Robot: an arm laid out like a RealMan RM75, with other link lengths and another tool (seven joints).
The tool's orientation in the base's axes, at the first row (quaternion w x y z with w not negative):
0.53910 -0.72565 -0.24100 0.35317
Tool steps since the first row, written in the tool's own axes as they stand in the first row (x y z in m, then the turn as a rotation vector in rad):
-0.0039 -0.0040 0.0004 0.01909 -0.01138 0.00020
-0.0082 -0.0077 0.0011 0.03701 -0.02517 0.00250
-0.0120 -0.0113 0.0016 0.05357 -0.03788 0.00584
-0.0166 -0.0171 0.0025 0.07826 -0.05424 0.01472
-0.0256 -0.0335 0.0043 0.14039 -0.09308 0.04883
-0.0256 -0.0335 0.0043 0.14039 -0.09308 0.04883
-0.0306 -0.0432 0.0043 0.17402 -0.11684 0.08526
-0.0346 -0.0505 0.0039 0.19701 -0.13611 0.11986
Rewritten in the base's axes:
-0.0027 -0.0014 0.0047 0.01231 0.01751 0.00598
-0.0058 -0.0030 0.0092 0.02233 0.03618 0.01420
-0.0085 -0.0044 0.0135 0.03065 0.05417 0.02156
-0.0119 -0.0054 0.0201 0.03996 0.08260 0.02940
-0.0185 -0.0059 0.0377 0.05423 0.16062 0.04493
-0.0185 -0.0059 0.0377 0.05423 0.16062 0.04493
-0.0214 -0.0067 0.0482 0.04817 0.21468 0.05289
-0.0234 -0.0076 0.0562 0.03662 0.25848 0.05958

